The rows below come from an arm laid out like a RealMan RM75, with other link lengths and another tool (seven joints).
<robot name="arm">
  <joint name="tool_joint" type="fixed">
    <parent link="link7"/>
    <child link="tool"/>
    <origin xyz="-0.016 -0.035 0.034" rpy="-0.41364 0 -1.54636"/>
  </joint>
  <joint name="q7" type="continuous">
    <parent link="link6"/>
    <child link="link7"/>
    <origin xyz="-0.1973 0 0" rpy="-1.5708 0 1.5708"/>
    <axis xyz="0 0 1"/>
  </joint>
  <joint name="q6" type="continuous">
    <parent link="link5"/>
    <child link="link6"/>
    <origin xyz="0 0 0" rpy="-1.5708 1.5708 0"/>
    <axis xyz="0 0 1"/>
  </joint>
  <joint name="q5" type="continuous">
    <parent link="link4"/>
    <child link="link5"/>
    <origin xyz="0 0.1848 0" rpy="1.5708 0 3.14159"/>
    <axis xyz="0 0 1"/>
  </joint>
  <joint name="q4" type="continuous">
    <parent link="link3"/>
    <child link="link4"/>
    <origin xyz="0 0 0" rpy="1.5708 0 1.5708"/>
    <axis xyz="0 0 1"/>
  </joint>
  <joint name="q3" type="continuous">
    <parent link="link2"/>
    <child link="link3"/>
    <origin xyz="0 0.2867 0" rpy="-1.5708 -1.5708 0"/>
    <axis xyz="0 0 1"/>
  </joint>
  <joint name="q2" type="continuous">
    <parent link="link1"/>
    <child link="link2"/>
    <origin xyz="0 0 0" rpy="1.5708 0 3.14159"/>
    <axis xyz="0 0 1"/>
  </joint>
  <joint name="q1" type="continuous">
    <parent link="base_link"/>
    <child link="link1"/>
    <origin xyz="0 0 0.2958"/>
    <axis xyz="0 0 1"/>
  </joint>
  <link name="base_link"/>
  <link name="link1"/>
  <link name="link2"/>
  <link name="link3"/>
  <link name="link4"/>
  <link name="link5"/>
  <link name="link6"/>
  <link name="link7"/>
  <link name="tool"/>
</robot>
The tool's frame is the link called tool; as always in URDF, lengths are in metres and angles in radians. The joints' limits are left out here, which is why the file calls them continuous.
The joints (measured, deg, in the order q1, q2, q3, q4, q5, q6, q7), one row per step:
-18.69 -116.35 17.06 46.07 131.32 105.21 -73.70
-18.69 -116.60 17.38 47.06 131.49 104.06 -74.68
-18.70 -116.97 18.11 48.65 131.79 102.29 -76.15
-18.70 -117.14 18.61 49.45 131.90 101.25 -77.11
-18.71 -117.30 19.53 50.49 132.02 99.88 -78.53
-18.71 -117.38 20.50 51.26 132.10 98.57 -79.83
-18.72 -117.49 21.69 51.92 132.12 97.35 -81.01
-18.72 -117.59 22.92 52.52 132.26 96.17 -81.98
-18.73 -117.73 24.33 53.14 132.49 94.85 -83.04
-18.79 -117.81 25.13 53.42 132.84 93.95 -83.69
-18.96 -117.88 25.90 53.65 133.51 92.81 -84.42
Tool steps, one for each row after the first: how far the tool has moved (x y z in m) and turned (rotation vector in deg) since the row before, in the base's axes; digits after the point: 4 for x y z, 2 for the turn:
-0.0034 0.0038 -0.0004 0.36 1.08 1.07
-0.0052 0.0056 -0.0006 0.45 1.80 1.46
-0.0028 0.0033 -0.0002 0.24 0.92 0.91
-0.0035 0.0043 -0.0002 0.16 1.23 1.17
-0.0032 0.0038 -0.0002 0.10 1.07 1.06
-0.0022 0.0032 -0.0011 -0.09 0.97 0.79
-0.0024 0.0026 -0.0015 -0.19 1.08 0.62
-0.0025 0.0027 -0.0021 -0.28 1.20 0.65
-0.0021 0.0017 -0.0016 -0.22 0.82 0.50
-0.0031 0.0023 -0.0019 -0.25 1.09 0.68

